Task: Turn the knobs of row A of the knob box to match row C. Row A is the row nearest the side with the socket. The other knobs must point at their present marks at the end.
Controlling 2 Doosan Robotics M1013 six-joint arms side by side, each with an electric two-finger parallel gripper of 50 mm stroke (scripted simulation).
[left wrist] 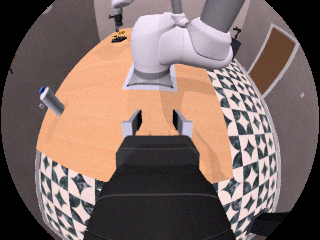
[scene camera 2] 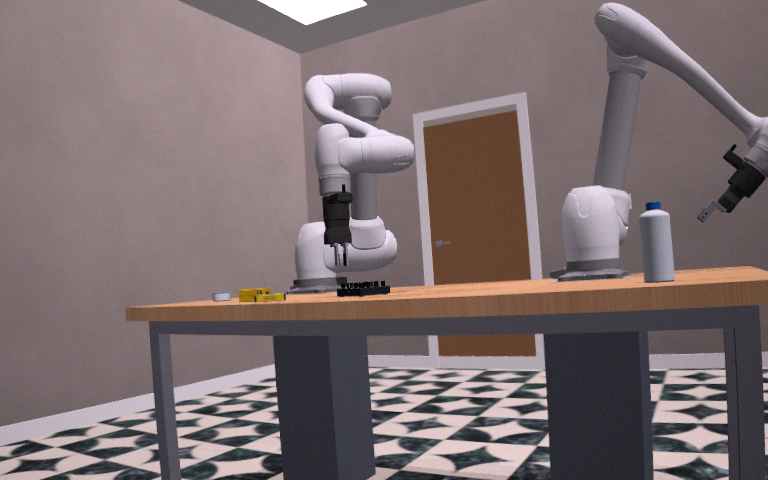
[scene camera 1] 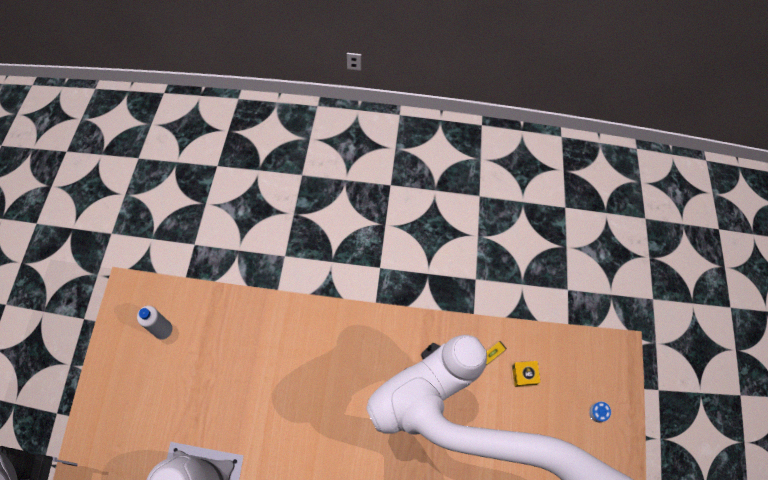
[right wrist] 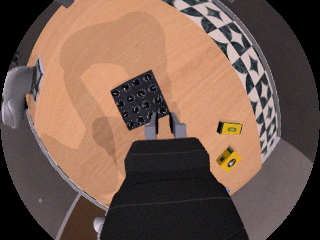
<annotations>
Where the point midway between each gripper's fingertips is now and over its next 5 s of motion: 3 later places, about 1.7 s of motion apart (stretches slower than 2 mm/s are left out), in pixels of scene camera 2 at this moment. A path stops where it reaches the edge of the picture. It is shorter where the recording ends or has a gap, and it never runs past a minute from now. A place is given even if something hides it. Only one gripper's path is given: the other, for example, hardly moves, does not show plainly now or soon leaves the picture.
My right gripper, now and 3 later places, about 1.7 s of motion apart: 342,265; 342,280; 342,270; 347,234
</annotations>
